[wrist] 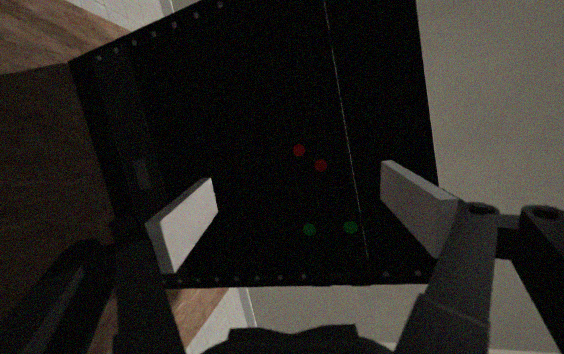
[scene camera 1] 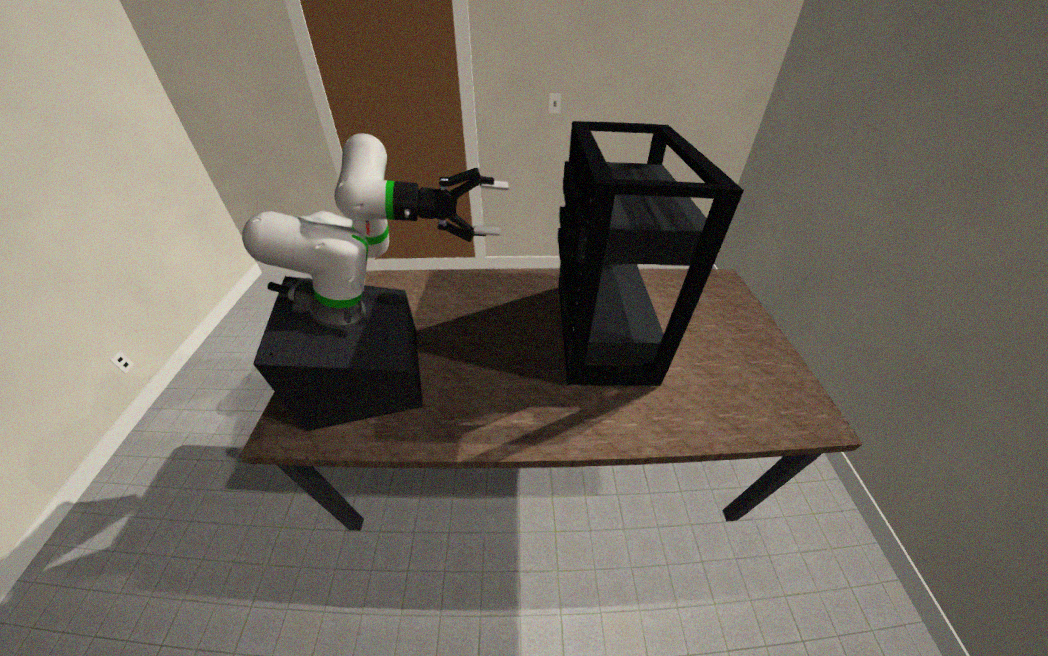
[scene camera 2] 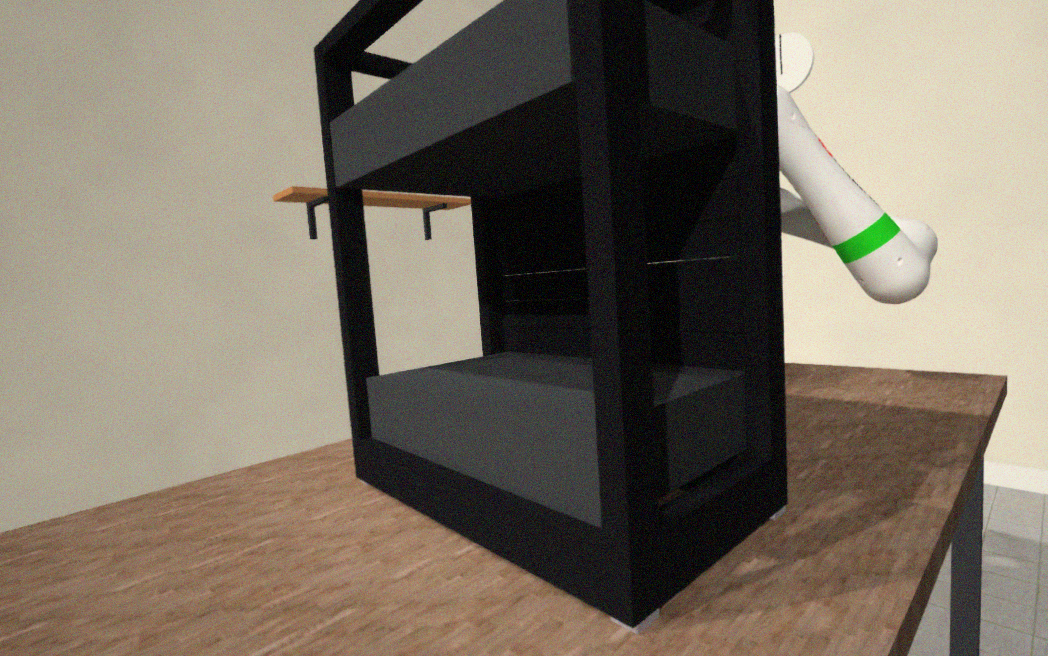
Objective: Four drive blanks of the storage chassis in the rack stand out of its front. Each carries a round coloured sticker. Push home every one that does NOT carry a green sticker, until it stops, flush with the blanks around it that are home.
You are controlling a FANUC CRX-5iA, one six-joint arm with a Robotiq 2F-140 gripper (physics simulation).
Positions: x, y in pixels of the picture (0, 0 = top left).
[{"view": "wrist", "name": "gripper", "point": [294, 187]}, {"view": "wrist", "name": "black rack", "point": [252, 101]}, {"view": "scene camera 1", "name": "gripper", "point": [503, 210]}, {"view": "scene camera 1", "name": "black rack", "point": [617, 215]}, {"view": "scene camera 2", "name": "black rack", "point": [602, 143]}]
